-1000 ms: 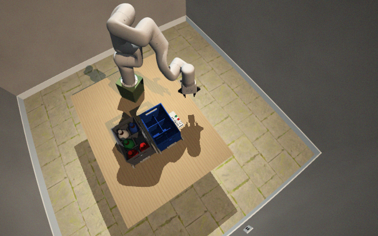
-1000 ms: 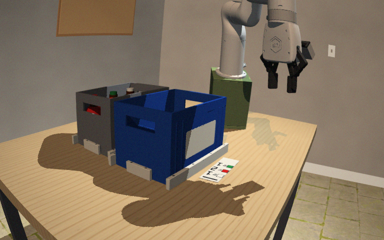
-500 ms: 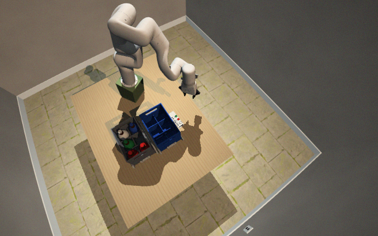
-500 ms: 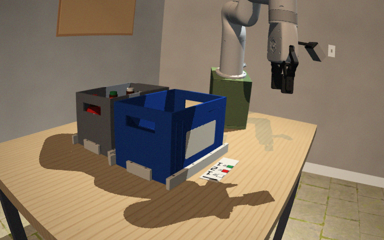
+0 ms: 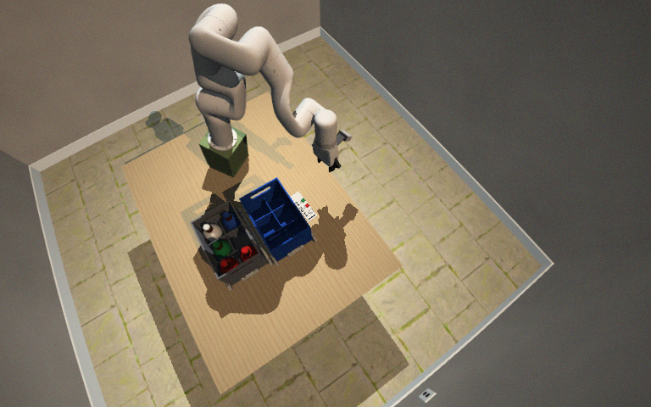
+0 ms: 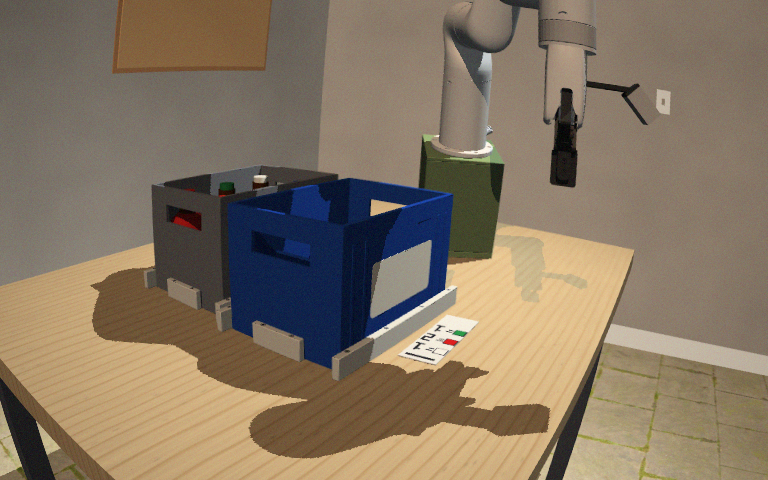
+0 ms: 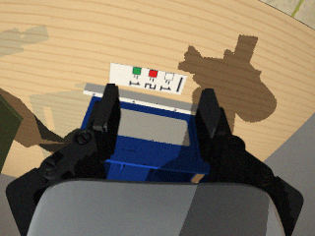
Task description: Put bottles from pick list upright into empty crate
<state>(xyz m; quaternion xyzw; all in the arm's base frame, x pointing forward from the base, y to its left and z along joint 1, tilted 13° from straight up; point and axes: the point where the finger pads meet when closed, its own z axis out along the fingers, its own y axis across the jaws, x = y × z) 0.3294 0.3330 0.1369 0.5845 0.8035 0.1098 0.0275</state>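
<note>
Right now my hand is 55 cm to the left of the white-label bottle and 16 cm above it. Also, from my hand: pick list (25 cm below, 14 cm to the right, 3 cm ahead); blue crate (28 cm to the right, 17 cm below, 7 cm ahead); blue-label bottle (46 cm to the right, 16 cm below, 1 cm behind).
</note>
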